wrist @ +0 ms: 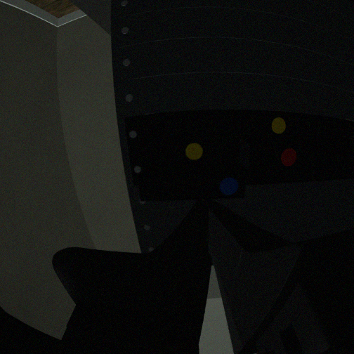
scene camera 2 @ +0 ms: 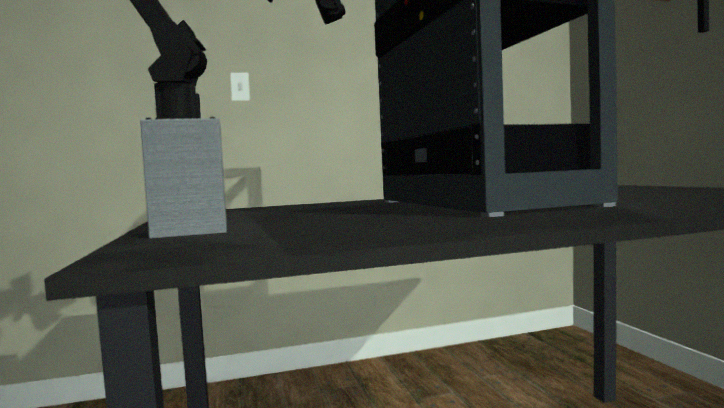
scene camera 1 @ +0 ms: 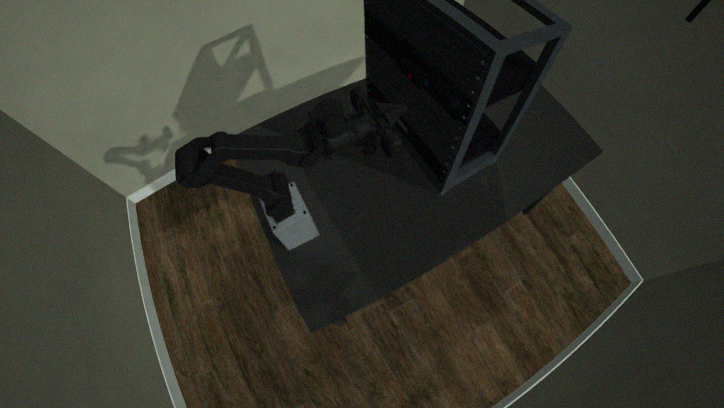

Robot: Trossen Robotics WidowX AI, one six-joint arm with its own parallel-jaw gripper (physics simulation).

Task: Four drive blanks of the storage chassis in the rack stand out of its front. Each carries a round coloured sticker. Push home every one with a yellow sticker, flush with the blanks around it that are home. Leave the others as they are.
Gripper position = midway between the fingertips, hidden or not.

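Gripper (wrist: 204, 207) visible. Rack (scene camera 2: 444, 143), same in wrist view (wrist: 245, 108) and scene camera 1 (scene camera 1: 446, 69).
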